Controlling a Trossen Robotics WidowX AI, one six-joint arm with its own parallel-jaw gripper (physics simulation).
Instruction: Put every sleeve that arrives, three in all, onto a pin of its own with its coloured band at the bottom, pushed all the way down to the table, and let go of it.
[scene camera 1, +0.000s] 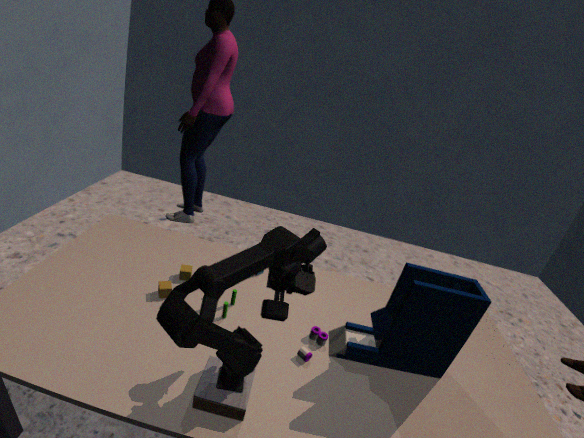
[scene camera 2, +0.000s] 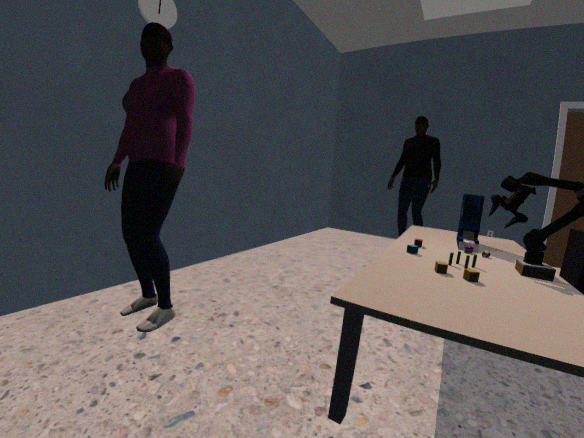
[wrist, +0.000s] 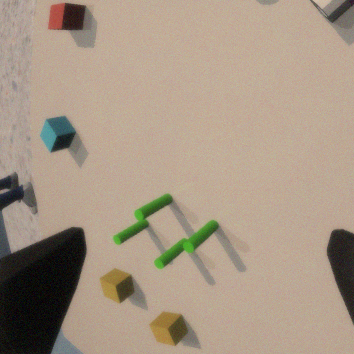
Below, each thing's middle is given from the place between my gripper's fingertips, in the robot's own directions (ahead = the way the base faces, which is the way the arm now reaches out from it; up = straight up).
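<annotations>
Positions counted from my hand: red cube (wrist: 67, 22), 16 cm to the right, 35 cm ahead, 19 cm below; teal cube (wrist: 57, 133), 3 cm to the left, 38 cm ahead, 19 cm below; chute tray (scene camera 1: 354, 342), 5 cm ahead, 30 cm to the right, 19 cm below.
</annotations>
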